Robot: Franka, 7 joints.
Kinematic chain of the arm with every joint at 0, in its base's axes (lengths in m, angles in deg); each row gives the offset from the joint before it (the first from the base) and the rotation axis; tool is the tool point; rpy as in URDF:
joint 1: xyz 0 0 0.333 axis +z
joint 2: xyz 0 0 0 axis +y
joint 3: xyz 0 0 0.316 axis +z
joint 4: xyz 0.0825 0 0 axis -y
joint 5: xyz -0.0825 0 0.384 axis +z
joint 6: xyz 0 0 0 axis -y
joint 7: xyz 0.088 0 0 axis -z
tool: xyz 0 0 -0.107 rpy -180 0 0
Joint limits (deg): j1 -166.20..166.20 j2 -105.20..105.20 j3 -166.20..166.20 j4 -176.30..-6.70 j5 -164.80..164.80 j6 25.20..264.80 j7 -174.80..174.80
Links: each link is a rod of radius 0.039 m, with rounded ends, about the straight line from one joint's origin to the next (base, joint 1, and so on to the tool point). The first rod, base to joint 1, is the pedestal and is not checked.
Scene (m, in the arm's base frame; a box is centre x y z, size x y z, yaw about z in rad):
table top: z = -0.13
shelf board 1: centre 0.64 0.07 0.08 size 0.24 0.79 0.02 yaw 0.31
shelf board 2: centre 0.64 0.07 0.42 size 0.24 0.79 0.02 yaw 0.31
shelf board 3: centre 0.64 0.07 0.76 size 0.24 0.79 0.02 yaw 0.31
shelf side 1: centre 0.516 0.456 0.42 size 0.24 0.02 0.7 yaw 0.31
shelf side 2: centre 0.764 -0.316 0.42 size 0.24 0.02 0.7 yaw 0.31
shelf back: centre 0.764 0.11 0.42 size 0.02 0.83 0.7 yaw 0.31
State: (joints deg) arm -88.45 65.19 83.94 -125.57 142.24 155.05 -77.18
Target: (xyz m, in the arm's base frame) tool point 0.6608 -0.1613 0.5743
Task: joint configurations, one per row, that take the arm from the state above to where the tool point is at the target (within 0.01 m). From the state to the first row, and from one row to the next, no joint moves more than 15 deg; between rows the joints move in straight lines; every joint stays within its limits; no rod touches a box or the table.
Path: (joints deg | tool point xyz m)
1: -101.41 65.71 89.18 -125.84 146.00 154.30 -72.74 | 0.5119 -0.1674 0.3328
2: -114.37 66.23 94.42 -126.12 149.76 153.55 -68.30 | 0.4700 -0.2568 0.3786
3: -127.32 66.75 99.66 -126.39 153.52 152.80 -63.87 | 0.4091 -0.3352 0.4244
4: -140.28 67.26 104.89 -126.67 157.28 152.05 -59.43 | 0.3325 -0.3976 0.4698
5: -153.24 67.78 110.13 -126.94 161.04 151.30 -54.99 | 0.2448 -0.4404 0.5144
6: -166.20 68.30 115.37 -127.21 164.80 150.55 -50.55 | 0.1517 -0.4613 0.5578
7: -153.36 66.84 112.32 -121.91 161.54 149.44 -54.36 | 0.2278 -0.4656 0.5587
8: -140.51 65.38 109.27 -116.61 158.29 148.32 -58.16 | 0.3087 -0.4552 0.5590
9: -127.67 63.93 106.23 -111.31 155.03 147.21 -61.96 | 0.3909 -0.4287 0.5595
10: -114.83 62.47 103.18 -106.00 151.77 146.10 -65.77 | 0.4708 -0.3855 0.5606
11: -101.99 61.01 100.13 -100.70 148.52 144.99 -69.57 | 0.5449 -0.3257 0.5630
12: -89.14 59.55 97.08 -95.40 145.26 143.88 -73.38 | 0.6094 -0.2503 0.5674
13: -76.30 58.09 94.03 -90.10 142.00 142.76 -77.18 | 0.6608 -0.1613 0.5743

